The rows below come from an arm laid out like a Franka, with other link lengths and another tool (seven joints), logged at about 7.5 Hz.
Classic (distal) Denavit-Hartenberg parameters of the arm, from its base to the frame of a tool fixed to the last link. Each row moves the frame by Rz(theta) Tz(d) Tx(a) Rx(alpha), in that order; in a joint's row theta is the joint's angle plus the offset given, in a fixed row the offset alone. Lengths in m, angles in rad.
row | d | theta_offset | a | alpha
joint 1 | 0.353 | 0 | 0 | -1.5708
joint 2 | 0 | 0 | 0 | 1.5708
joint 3 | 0.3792 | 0 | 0.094 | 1.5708
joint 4 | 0 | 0 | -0.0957 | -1.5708
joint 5 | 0.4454 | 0 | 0 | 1.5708
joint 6 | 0 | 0 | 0.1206 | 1.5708
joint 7 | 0 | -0.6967 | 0.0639 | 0
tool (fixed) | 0.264 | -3.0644 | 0 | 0
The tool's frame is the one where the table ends.
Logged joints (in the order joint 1, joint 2, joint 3, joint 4, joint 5, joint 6, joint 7), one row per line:
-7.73 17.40 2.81 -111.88 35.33 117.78 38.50
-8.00 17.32 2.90 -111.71 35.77 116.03 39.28
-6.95 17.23 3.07 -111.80 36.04 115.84 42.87
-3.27 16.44 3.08 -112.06 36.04 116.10 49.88
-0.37 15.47 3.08 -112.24 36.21 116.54 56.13
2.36 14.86 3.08 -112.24 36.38 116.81 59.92
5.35 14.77 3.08 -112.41 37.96 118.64 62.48
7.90 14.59 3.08 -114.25 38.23 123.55 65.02
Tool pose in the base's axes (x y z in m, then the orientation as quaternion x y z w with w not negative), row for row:
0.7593 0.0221 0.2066 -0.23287 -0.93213 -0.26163 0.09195
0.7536 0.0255 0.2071 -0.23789 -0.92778 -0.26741 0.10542
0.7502 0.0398 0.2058 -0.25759 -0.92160 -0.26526 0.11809
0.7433 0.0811 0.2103 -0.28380 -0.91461 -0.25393 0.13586
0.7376 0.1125 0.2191 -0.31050 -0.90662 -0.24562 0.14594
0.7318 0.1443 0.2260 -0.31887 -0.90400 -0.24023 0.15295
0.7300 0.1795 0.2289 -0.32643 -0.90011 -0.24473 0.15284
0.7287 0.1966 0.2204 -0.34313 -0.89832 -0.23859 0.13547
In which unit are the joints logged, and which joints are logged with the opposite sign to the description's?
The joints are logged in degrees. Opposite sign: none.
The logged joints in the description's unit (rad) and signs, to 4 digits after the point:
-0.1349 0.3037 0.0490 -1.9527 0.6166 2.0556 0.6720
-0.1396 0.3023 0.0506 -1.9497 0.6243 2.0251 0.6856
-0.1213 0.3007 0.0536 -1.9513 0.6290 2.0218 0.7482
-0.0571 0.2869 0.0538 -1.9558 0.6290 2.0263 0.8706
-0.0065 0.2700 0.0538 -1.9590 0.6320 2.0340 0.9797
0.0412 0.2594 0.0538 -1.9590 0.6350 2.0387 1.0458
0.0934 0.2578 0.0538 -1.9619 0.6625 2.0707 1.0905
0.1379 0.2546 0.0538 -1.9940 0.6672 2.1564 1.1348

